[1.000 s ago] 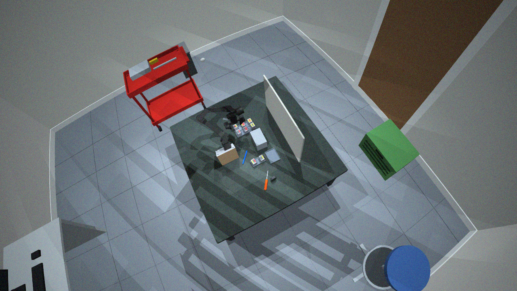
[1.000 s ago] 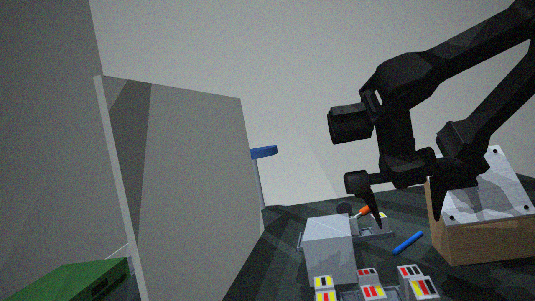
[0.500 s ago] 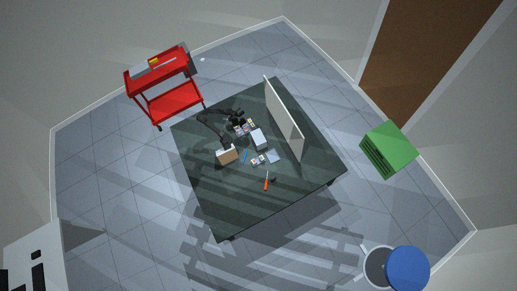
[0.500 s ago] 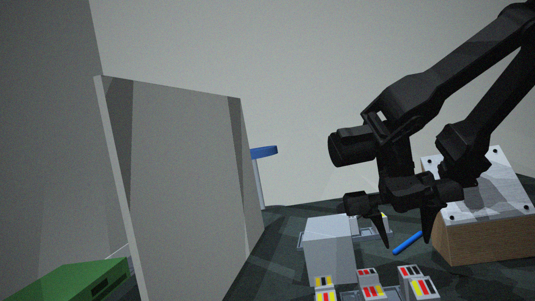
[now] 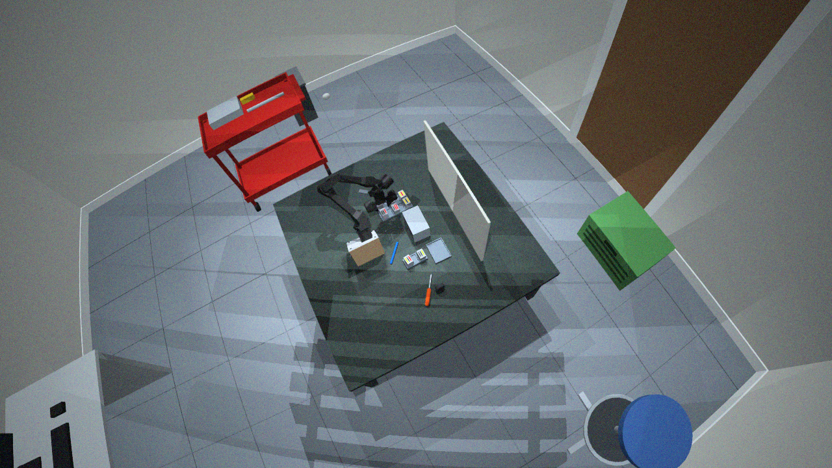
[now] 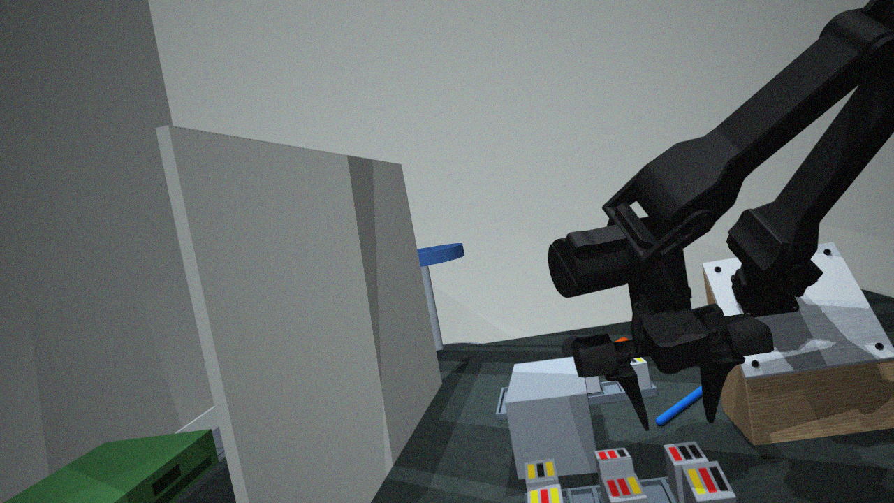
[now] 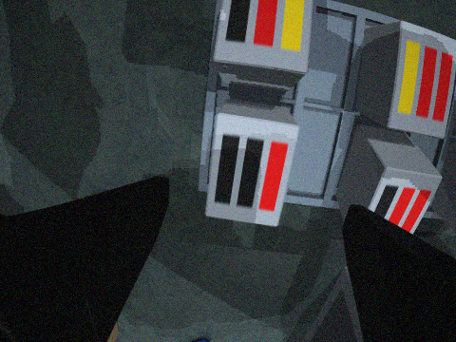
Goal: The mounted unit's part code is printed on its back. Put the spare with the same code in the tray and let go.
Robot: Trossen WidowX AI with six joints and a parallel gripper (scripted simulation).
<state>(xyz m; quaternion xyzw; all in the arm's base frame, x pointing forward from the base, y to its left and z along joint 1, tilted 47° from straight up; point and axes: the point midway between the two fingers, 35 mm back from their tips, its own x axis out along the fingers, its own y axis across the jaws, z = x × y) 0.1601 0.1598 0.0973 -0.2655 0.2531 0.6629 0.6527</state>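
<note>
The grey spare is 40 mm below my gripper tip. From my gripper tip the other things lie so: flat grey tray 350 mm to the right, 180 mm ahead, 80 mm below; then grey mounted unit 160 mm to the right, 130 mm ahead, 30 mm below; then blue pen 250 mm to the right, 80 mm below, 50 mm behind.
</note>
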